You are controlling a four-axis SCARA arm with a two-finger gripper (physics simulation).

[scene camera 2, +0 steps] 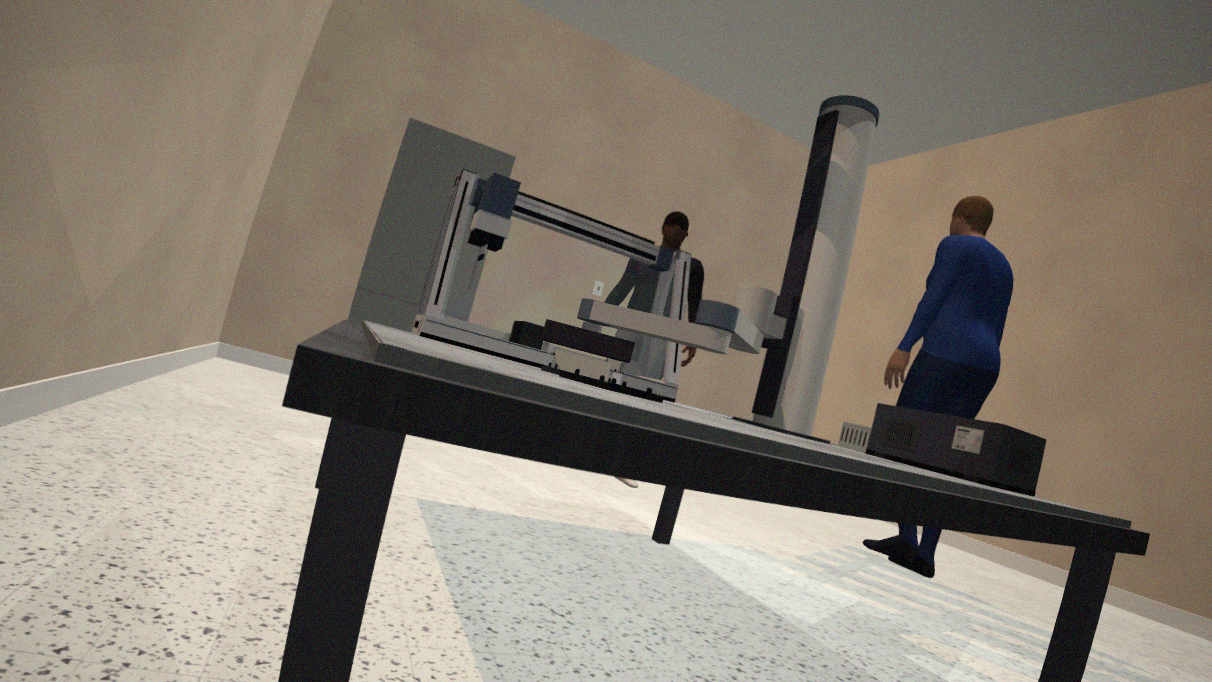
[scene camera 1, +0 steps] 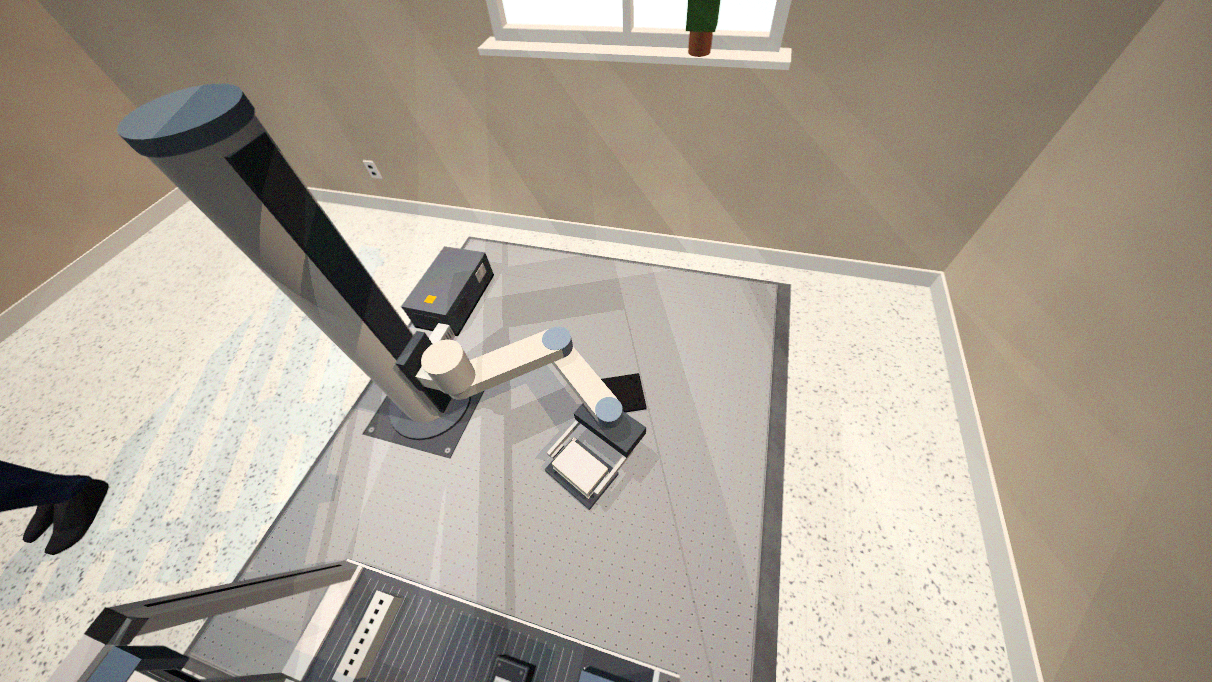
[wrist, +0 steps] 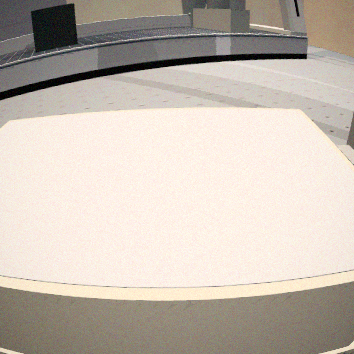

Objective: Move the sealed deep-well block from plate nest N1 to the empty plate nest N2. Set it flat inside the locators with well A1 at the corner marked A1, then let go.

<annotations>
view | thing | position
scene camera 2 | gripper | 585, 359
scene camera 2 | sealed deep-well block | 567, 361
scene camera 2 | controller box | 934, 447
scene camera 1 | gripper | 571, 474
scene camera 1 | sealed deep-well block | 575, 464
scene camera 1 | ribbed deck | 475, 613
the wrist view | sealed deep-well block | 207, 222
</annotations>
